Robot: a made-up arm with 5 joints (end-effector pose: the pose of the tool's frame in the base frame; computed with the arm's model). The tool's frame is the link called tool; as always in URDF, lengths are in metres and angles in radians. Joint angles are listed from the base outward.
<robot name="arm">
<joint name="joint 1" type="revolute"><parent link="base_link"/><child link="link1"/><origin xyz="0 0 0.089" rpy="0 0 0"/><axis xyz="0 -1 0"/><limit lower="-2.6" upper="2.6" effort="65" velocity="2"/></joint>
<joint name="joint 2" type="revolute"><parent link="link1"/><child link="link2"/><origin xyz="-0.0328 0.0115 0.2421" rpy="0 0 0"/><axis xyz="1 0 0"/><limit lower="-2.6" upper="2.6" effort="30" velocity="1.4"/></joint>
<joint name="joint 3" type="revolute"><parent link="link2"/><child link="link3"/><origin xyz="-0.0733 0.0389 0.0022" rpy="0 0 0"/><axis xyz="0 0 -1"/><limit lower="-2.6" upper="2.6" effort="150" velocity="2.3"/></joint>
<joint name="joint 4" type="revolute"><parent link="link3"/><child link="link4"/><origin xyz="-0.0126 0.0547 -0.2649" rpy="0 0 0"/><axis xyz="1 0 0"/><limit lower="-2.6" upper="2.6" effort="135" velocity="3.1"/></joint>
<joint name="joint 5" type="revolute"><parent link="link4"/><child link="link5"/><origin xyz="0.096 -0.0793 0.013" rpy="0 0 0"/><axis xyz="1 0 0"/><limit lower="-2.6" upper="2.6" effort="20" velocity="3"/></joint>
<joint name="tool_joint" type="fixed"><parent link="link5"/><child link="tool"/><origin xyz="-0.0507 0.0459 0.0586" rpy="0 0 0"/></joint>
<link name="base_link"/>
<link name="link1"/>
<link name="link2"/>
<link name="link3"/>
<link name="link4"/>
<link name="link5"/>
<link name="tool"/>
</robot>
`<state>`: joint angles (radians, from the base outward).
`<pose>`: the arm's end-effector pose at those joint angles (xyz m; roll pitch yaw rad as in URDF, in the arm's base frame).
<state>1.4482 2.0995 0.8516 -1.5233 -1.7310</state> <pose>-0.3865 0.2041 0.0603 -1.6081 -0.6119 0.4820</pose>
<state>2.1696 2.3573 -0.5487 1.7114 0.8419</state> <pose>-0.3991 0.2414 -0.2668 1.4603 -0.5203 -2.7021</pose>
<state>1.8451 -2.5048 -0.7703 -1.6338 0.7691</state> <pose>-0.2275 -0.2307 -0.1672 -2.0614 -0.9324 -1.2211</pose>
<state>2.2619 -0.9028 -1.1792 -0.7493 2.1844</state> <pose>-0.0535 -0.0711 -0.0211 -0.7839 -0.8581 1.0666</pose>
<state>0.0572 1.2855 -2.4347 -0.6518 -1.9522</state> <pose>-0.1374 0.2974 0.3102 2.4601 -0.6172 2.9155</pose>
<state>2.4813 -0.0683 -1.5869 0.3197 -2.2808</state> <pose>0.1563 0.0595 0.0968 1.8425 -0.0440 1.5161</pose>
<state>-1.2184 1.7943 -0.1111 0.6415 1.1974</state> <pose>0.2228 0.2851 0.2393 -2.7008 1.1094 -0.0552</pose>
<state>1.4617 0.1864 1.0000 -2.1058 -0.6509</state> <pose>0.0133 0.1188 0.0712 -1.3115 -0.5470 -1.3177</pose>
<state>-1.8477 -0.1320 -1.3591 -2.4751 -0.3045</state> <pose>-0.0054 0.0644 0.2983 -0.9304 0.1677 1.7556</pose>
